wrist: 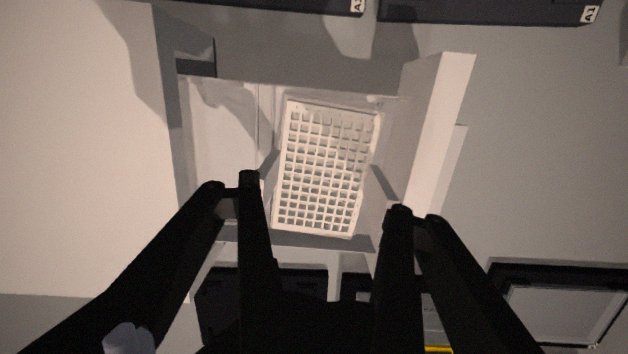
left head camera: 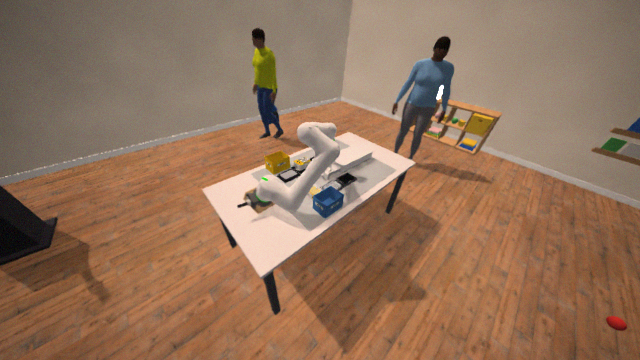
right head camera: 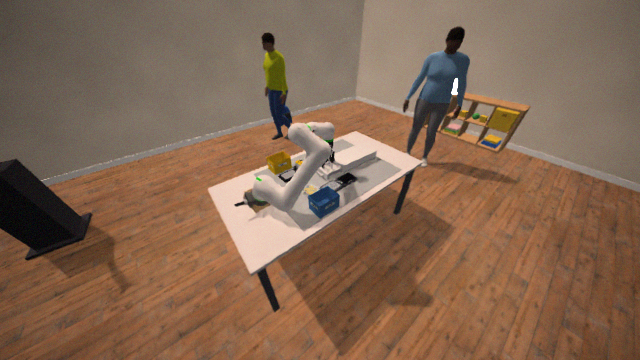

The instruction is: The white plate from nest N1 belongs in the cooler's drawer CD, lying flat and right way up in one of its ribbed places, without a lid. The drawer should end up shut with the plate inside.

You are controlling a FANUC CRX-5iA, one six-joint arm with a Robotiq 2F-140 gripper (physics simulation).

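Where they show: gripper, fingertip midpoint: [wrist: 323, 171] [left head camera: 326, 170] [right head camera: 327, 170]; arm's base at its link origin: [left head camera: 263, 196] [right head camera: 260, 196].
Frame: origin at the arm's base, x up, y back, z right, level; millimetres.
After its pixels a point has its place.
Note:
The white plate [wrist: 325, 167] @[y -626, x -45, z -32 mm], gridded with square wells, lies flat, wells up and without a lid, between the fingers of my gripper [wrist: 323, 171] @[y -627, x -47, z -36 mm] [right head camera: 328, 163] @[y -627, x -47, z -36 mm], which is shut on its long sides. The plate is over or in the right part of the pulled-out white drawer [wrist: 432, 135] @[y -562, x -4, z 13 mm] [right head camera: 330, 173] @[y -612, x -38, z 31 mm], turned slightly against its walls. A rib shows in the drawer left of the plate. Whether the plate touches the drawer floor cannot be told. The white cooler [wrist: 75, 165] @[y -787, x 10, z -33 mm] [left head camera: 352, 159] @[y -881, x 10, z 32 mm] [right head camera: 356, 157] @[y -917, x 10, z 23 mm] stands left of the drawer in the wrist view. The drawer's label is not readable.
Black nests [wrist: 490, 14] @[y -517, x -62, z 101 mm] marked A1 lie beyond the drawer; another black nest [wrist: 560, 267] @[y -334, x -69, z -126 mm] with a grey piece lies at the lower right. A blue crate [left head camera: 328, 202] @[y -388, x -69, z 268 mm] [right head camera: 324, 202] @[y -382, x -70, z 262 mm] and a yellow crate [left head camera: 277, 162] @[y -277, x 33, z -279 mm] [right head camera: 278, 162] @[y -278, x 36, z -279 mm] stand on the table. Two people stand behind it.

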